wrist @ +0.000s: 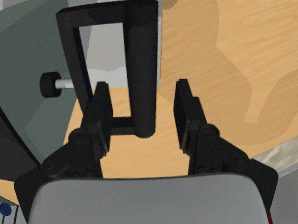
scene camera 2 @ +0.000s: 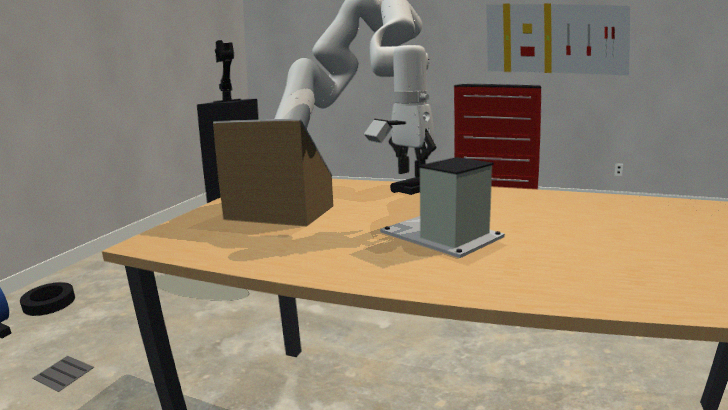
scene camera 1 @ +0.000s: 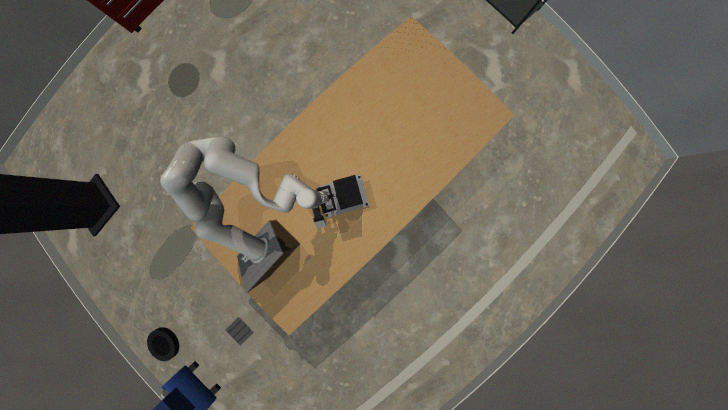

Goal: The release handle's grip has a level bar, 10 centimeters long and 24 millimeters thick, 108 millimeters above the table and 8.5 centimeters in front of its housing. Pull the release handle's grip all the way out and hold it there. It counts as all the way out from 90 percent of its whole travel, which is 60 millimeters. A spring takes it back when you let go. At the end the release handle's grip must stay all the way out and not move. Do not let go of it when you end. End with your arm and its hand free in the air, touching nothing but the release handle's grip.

Labels:
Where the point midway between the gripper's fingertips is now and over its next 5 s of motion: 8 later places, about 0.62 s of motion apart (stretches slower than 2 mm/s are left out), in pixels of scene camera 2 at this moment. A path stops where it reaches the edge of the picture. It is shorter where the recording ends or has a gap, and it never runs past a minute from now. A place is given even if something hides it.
My gripper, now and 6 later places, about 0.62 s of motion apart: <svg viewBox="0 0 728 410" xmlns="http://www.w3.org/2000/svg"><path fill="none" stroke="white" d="M411 174L411 177L412 184L412 190L411 191L402 189L395 188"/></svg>

